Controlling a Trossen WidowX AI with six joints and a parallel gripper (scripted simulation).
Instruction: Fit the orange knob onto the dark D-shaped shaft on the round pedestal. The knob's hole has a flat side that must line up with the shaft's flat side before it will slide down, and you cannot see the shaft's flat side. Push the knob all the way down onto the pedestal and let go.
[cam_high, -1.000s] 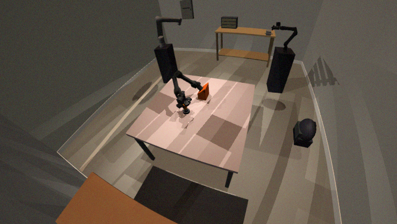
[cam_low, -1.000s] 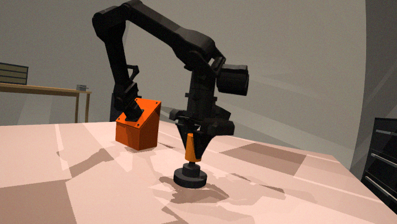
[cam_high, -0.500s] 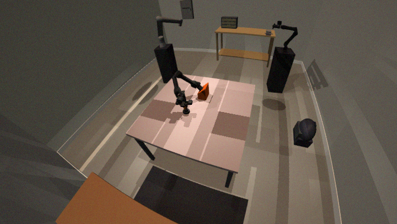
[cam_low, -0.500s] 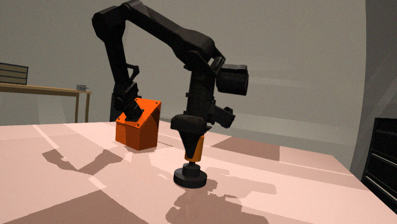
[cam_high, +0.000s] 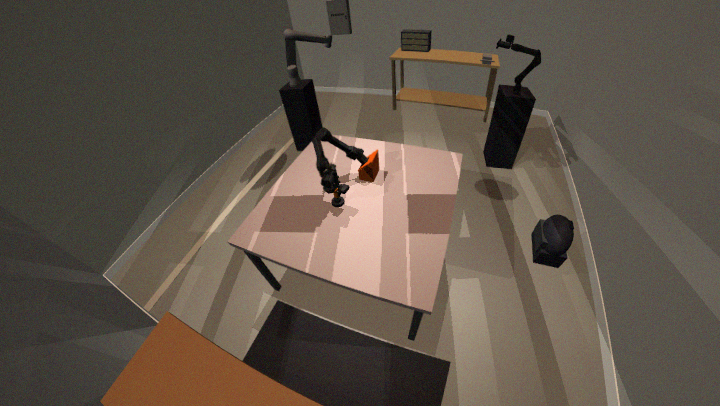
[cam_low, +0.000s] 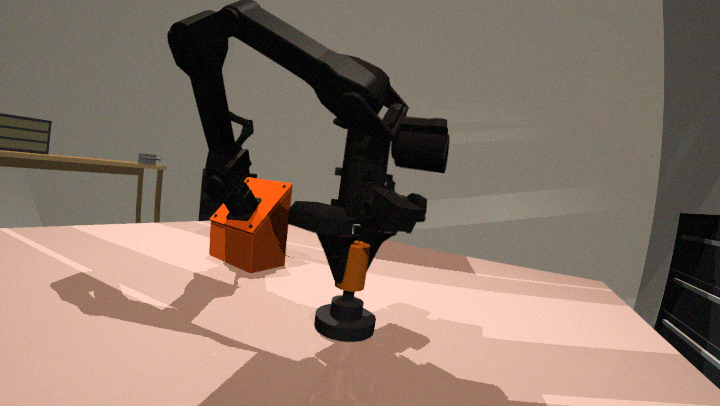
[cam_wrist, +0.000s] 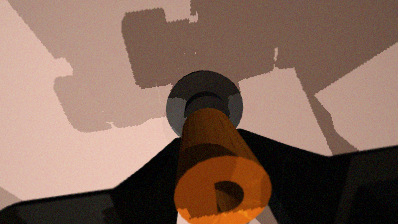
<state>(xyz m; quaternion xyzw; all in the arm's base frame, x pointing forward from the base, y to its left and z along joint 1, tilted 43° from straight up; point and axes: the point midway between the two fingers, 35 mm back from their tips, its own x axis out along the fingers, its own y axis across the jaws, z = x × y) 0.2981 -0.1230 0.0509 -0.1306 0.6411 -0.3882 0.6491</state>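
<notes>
Right now the orange knob is 20 mm above my gripper tip. Round my gripper tip: dark round pedestal 40 mm below.
</notes>
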